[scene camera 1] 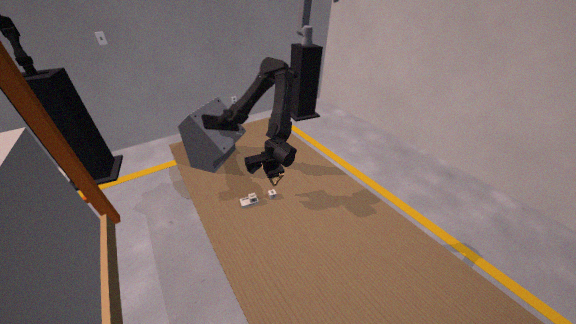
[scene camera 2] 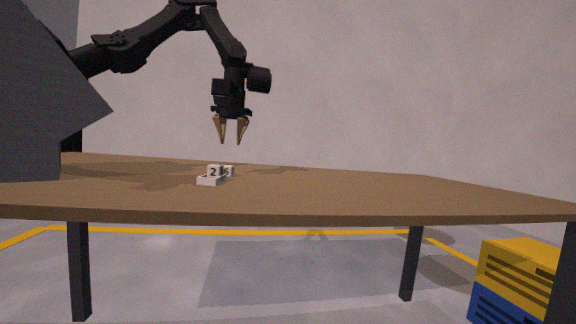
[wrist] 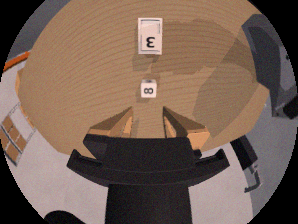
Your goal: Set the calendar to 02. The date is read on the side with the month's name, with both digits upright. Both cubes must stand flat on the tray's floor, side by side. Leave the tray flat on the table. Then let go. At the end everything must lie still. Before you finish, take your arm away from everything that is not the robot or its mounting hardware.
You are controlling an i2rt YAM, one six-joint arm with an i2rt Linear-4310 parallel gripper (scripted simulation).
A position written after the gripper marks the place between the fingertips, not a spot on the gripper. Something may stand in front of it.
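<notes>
The gripper (scene camera 2: 230, 144) appears in scene camera 2, and the wrist view shows the gripper (wrist: 147, 110) too.
</notes>
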